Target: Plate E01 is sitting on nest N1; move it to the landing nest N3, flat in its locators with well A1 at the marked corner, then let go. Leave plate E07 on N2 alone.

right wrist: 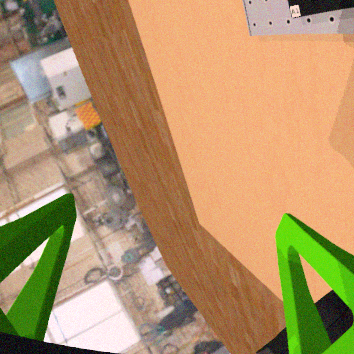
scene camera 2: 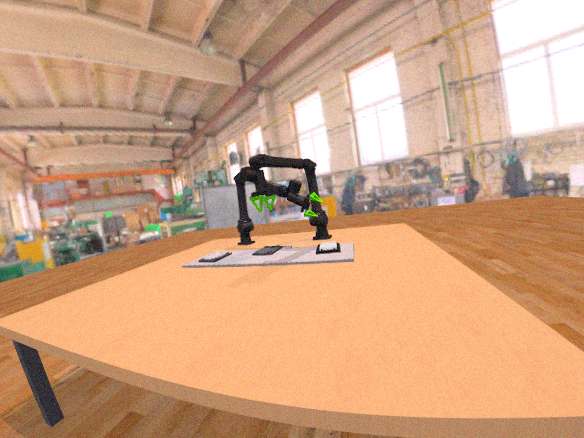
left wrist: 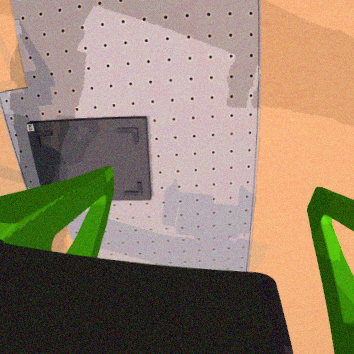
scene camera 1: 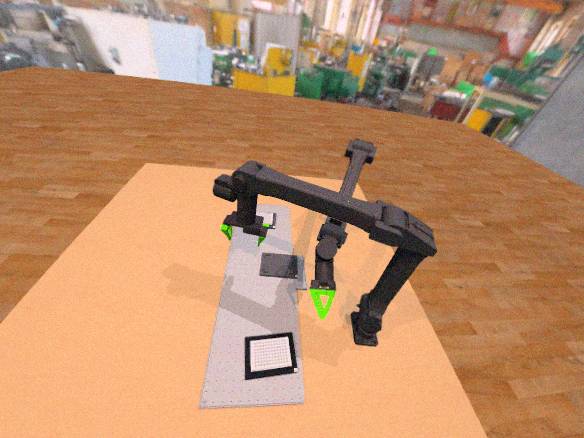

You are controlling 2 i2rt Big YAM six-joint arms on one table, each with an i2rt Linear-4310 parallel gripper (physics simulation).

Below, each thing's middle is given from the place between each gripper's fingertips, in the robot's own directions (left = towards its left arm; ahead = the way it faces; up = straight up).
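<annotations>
The nest (scene camera 1: 272, 265) has my right hand 110 mm short of it, 310 mm to the left of it and 190 mm above it.
Counted from my left hand, the nest is 140 mm behind and 80 mm to the right, and it is 230 mm below that hand.
</annotations>
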